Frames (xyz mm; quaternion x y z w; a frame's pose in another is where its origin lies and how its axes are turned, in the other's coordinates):
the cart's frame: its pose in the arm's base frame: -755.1 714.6 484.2 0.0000 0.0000 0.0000 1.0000
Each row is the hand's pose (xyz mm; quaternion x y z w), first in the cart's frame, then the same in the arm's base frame.
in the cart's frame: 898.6 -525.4 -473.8 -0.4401 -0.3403 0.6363 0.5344
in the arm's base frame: 143.5 189.2 10.4 -0.4401 -0.3403 0.6363 0.5344
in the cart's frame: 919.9 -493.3 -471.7 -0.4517 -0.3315 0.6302 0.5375
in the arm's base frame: 164.8 221.3 12.5 -0.4517 -0.3315 0.6302 0.5375
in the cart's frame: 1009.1 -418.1 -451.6 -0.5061 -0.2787 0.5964 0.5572
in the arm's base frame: 254.0 296.5 32.6 -0.5061 -0.2787 0.5964 0.5572
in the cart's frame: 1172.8 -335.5 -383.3 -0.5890 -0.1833 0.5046 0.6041
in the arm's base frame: 417.7 379.1 100.9 -0.5890 -0.1833 0.5046 0.6041
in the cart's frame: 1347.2 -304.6 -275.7 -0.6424 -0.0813 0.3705 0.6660
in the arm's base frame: 592.1 410.0 208.5 -0.6424 -0.0813 0.3705 0.6660
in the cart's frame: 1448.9 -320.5 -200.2 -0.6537 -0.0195 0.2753 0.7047
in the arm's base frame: 693.8 394.1 284.0 -0.6537 -0.0195 0.2753 0.7047
